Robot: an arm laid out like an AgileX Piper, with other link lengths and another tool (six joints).
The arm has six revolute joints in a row. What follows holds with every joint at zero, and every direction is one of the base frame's. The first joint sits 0.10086 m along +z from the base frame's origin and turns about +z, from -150 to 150 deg. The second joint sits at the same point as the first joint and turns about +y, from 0 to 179.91 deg. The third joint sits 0.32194 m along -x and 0.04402 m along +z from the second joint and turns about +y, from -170 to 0 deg. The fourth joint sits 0.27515 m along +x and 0.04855 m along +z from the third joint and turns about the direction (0.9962, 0, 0.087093), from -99.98 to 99.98 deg. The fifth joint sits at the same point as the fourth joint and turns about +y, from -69.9 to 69.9 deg. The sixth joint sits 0.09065 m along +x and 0.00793 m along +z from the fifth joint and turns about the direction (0.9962, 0, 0.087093), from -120 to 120 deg. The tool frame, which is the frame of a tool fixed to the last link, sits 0.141 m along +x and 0.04 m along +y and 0.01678 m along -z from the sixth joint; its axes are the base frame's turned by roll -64.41, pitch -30.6 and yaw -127.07 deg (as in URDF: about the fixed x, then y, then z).
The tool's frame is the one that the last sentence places.
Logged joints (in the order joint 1, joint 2, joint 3, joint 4, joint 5, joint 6), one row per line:
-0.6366, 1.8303, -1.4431, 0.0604, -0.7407, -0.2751
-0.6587, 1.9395, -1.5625, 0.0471, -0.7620, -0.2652
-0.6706, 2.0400, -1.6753, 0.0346, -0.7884, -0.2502
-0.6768, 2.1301, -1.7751, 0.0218, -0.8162, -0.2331
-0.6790, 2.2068, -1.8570, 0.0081, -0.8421, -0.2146
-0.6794, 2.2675, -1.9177, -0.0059, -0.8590, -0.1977
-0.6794, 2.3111, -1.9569, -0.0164, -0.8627, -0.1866
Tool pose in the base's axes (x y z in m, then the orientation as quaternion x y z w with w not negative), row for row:
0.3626, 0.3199, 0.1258, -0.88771, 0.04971, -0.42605, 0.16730
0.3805, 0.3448, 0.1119, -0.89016, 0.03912, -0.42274, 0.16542
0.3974, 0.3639, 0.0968, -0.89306, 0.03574, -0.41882, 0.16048
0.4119, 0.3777, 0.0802, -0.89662, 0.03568, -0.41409, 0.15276
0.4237, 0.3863, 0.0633, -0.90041, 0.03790, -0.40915, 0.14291
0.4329, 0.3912, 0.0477, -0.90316, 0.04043, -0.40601, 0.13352
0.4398, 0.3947, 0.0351, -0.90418, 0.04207, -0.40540, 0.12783
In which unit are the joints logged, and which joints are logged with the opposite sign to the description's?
The joints are logged in radians. Opposite sign: joint 1, joint 5.
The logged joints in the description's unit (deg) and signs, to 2 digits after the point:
36.47, 104.87, -82.68, 3.46, 42.44, -15.76
37.74, 111.13, -89.52, 2.70, 43.66, -15.19
38.42, 116.88, -95.99, 1.98, 45.17, -14.34
38.78, 122.05, -101.71, 1.25, 46.76, -13.36
38.90, 126.44, -106.40, 0.46, 48.25, -12.30
38.93, 129.92, -109.88, -0.34, 49.22, -11.33
38.93, 132.42, -112.12, -0.94, 49.43, -10.69

